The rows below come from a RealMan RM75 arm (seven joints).
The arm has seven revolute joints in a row. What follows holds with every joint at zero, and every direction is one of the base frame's.
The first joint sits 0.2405 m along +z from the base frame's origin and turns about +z.
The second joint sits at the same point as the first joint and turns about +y.
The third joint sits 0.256 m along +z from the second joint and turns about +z.
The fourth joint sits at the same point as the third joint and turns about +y.
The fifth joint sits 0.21 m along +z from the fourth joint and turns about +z.
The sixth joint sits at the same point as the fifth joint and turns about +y.
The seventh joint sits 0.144 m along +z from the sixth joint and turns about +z.
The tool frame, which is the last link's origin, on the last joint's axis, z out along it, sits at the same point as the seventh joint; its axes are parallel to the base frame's.
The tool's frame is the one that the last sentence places.
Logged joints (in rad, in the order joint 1, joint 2, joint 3, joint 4, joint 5, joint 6, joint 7), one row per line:
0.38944 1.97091 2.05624 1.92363 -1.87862 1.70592 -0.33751
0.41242 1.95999 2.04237 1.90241 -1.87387 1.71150 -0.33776
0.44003 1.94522 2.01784 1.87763 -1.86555 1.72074 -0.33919
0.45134 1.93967 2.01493 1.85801 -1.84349 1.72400 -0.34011
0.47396 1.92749 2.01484 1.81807 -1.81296 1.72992 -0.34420
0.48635 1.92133 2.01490 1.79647 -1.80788 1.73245 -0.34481
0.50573 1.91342 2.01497 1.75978 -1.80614 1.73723 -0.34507
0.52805 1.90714 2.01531 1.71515 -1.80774 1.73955 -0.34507
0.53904 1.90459 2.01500 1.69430 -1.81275 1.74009 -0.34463
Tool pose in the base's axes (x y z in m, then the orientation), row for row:
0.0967 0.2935 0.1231 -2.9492 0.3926 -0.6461
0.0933 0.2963 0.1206 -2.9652 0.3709 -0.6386
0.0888 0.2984 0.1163 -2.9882 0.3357 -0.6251
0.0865 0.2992 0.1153 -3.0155 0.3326 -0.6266
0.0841 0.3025 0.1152 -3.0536 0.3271 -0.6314
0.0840 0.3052 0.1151 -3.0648 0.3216 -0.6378
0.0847 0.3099 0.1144 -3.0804 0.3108 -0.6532
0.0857 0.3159 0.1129 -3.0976 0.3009 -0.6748
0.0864 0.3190 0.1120 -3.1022 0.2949 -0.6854
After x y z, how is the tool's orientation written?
As angles about the fixed x, y, z axes (roll, pitch, yaw), in radians.
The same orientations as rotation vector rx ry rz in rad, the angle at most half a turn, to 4 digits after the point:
-2.6412 0.9409 0.4427
-2.6711 0.9325 0.4254
-2.7171 0.9172 0.3946
-2.7424 0.9207 0.4056
-2.7766 0.9293 0.4193
-2.7856 0.9390 0.4174
-2.7958 0.9620 0.4097
-2.8030 0.9938 0.4038
-2.8035 1.0095 0.3971

